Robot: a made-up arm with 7 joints. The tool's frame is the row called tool.
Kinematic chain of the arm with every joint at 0, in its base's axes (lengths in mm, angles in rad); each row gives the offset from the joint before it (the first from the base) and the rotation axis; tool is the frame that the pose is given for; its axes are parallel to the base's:
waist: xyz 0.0 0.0 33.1 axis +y
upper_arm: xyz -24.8 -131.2 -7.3 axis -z
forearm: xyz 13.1 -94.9 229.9 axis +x
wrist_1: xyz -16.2 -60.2 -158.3 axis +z
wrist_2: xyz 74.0 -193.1 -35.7 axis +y
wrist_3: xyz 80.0 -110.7 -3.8 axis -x
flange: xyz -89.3 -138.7 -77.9 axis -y
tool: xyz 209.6 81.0 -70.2
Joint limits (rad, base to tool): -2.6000..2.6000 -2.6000..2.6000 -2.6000..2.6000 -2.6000..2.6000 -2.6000..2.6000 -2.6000..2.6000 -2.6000..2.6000
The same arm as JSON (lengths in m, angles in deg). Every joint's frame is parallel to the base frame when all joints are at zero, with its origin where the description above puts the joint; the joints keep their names.
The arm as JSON. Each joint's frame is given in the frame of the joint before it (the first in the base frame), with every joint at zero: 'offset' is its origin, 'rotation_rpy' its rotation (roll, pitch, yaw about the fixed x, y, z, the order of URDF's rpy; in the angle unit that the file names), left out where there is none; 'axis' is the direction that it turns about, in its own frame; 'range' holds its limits. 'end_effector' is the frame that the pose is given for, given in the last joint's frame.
{
  "length_unit": "m",
  "angle_unit": "deg",
  "chain": [
    {
      "id": "waist",
      "offset": [
        0.0,
        0.0,
        0.0331
      ],
      "axis": [
        0.0,
        1.0,
        0.0
      ],
      "range": [
        -148.97,
        148.97
      ]
    },
    {
      "id": "upper_arm",
      "offset": [
        -0.0248,
        -0.1312,
        -0.0073
      ],
      "axis": [
        0.0,
        0.0,
        -1.0
      ],
      "range": [
        -148.97,
        148.97
      ]
    },
    {
      "id": "forearm",
      "offset": [
        0.0131,
        -0.0949,
        0.2299
      ],
      "axis": [
        1.0,
        0.0,
        0.0
      ],
      "range": [
        -148.97,
        148.97
      ]
    },
    {
      "id": "wrist_1",
      "offset": [
        -0.0162,
        -0.0602,
        -0.1583
      ],
      "axis": [
        0.0,
        0.0,
        1.0
      ],
      "range": [
        -148.97,
        148.97
      ]
    },
    {
      "id": "wrist_2",
      "offset": [
        0.074,
        -0.1931,
        -0.0357
      ],
      "axis": [
        0.0,
        1.0,
        0.0
      ],
      "range": [
        -148.97,
        148.97
      ]
    },
    {
      "id": "wrist_3",
      "offset": [
        0.08,
        -0.1107,
        -0.0038
      ],
      "axis": [
        -1.0,
        0.0,
        0.0
      ],
      "range": [
        -148.97,
        148.97
      ]
    },
    {
      "id": "flange",
      "offset": [
        -0.0893,
        -0.1387,
        -0.0779
      ],
      "axis": [
        0.0,
        -1.0,
        0.0
      ],
      "range": [
        -148.97,
        148.97
      ]
    }
  ],
  "end_effector": {
    "offset": [
      0.2096,
      0.081,
      -0.0702
    ]
  }
}

